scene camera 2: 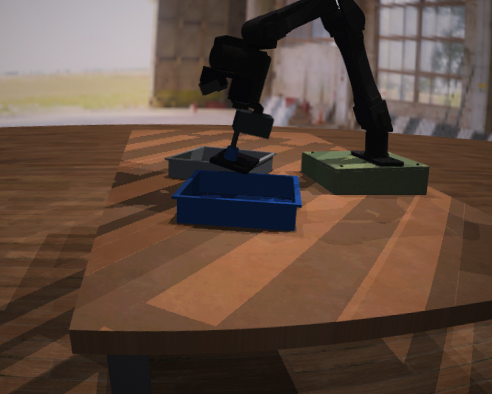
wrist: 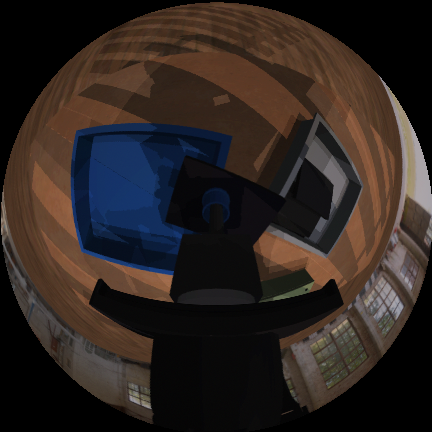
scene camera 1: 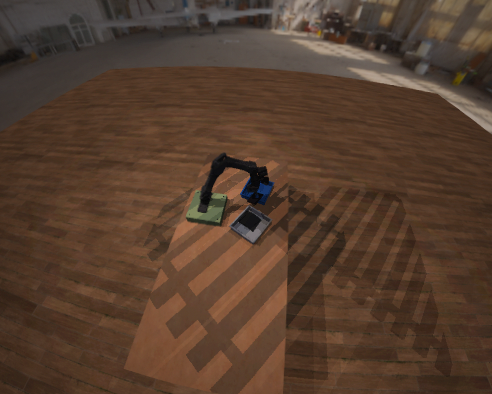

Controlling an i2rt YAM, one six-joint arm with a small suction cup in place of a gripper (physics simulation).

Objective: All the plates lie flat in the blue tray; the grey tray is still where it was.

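Places are measured from the arm's base along level axes (x back, y right, z up), in centimetres.
Where they show: hand, tool point: [scene camera 2: 228, 162] [wrist: 215, 194] [scene camera 1: 257, 197]; arm's base, link origin: [scene camera 2: 376, 159] [scene camera 1: 204, 202].
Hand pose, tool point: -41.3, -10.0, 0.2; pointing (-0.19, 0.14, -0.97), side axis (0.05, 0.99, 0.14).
Things, the pixels of their top centre, and the offset from my tool point, as dx, dy, dz.
- black square plate, top centre: [wrist: 226, 214] [scene camera 2: 235, 153] [scene camera 1: 255, 196] +1.7, +0.8, +2.1
- blue tray, top centre: [wrist: 124, 206] [scene camera 2: 242, 184] [scene camera 1: 257, 188] +0.7, -12.4, -2.0
- grey tray, top centre: [wrist: 331, 199] [scene camera 2: 223, 154] [scene camera 1: 251, 222] +2.5, +22.7, -2.0
- Black plate material, top centre: [wrist: 322, 192] [scene camera 1: 252, 220] +1.4, +20.5, -3.0
My suction cup [scene camera 2: 231, 153] [wrist: 216, 202] is shut on a black square plate [scene camera 2: 247, 165] [wrist: 250, 195], held slightly tilted above the blue tray's side nearest the grey tray. The blue tray [scene camera 1: 270, 187] [scene camera 2: 237, 214] [wrist: 73, 187] stands upright; its visible floor in the wrist view shows blue with dark shadows, and the held plate hides part of it. The grey tray [scene camera 1: 260, 235] [scene camera 2: 182, 169] [wrist: 331, 150] stands beside it. Black plate material [scene camera 1: 249, 220] [wrist: 315, 190] lies inside the grey tray; I cannot tell how many plates it is.
The arm's green base block [scene camera 1: 215, 216] [scene camera 2: 380, 180] [wrist: 292, 288] stands beside both trays. The tray walls rise around their floors. The wooden table's edge [scene camera 2: 250, 337] runs across the front in scene camera 2. Striped shadows cross the table.
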